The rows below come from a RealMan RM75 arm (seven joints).
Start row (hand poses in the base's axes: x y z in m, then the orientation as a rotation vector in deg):
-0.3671, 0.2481, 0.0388, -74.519, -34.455, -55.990
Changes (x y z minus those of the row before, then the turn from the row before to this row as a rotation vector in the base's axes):
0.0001, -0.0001, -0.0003, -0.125, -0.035, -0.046
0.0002, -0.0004, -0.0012, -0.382, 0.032, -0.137
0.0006, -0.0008, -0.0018, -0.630, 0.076, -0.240
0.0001, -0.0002, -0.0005, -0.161, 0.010, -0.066
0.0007, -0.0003, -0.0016, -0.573, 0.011, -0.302
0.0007, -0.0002, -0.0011, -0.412, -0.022, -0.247
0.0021, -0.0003, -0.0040, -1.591, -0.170, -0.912
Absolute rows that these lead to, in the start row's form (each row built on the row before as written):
-0.3670, 0.2480, 0.0385, -74.634, -34.524, -56.029
-0.3668, 0.2476, 0.0373, -75.042, -34.630, -56.046
-0.3662, 0.2468, 0.0355, -75.730, -34.779, -56.068
-0.3661, 0.2466, 0.0350, -75.904, -34.821, -56.084
-0.3654, 0.2463, 0.0334, -76.541, -34.949, -56.213
-0.3647, 0.2461, 0.0323, -76.999, -35.045, -56.351
-0.3626, 0.2458, 0.0283, -78.717, -35.506, -56.907

